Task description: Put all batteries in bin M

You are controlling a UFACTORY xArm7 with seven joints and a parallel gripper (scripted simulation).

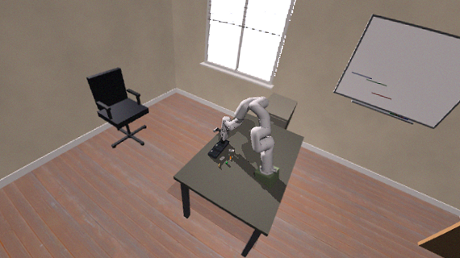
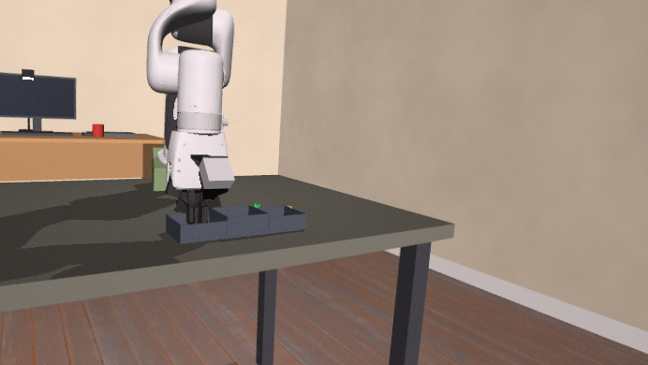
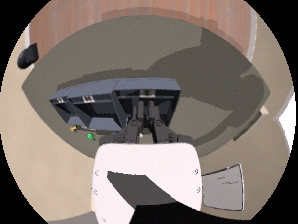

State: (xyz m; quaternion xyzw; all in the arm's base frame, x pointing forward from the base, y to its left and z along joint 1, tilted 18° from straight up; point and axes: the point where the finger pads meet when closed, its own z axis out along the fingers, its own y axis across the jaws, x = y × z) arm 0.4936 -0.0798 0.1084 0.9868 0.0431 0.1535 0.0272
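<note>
Now: hand 8 cm to the right of the three joined dark bins, 2 cm above it and 1 cm past it. From my hand the other things lie so: dark ring (13 cm behind, 8 cm to the left, 3 cm below); green piece (18 cm to the left, 17 cm behind, 3 cm below); orange battery (16 cm behind, 11 cm to the left, 3 cm below).
</note>
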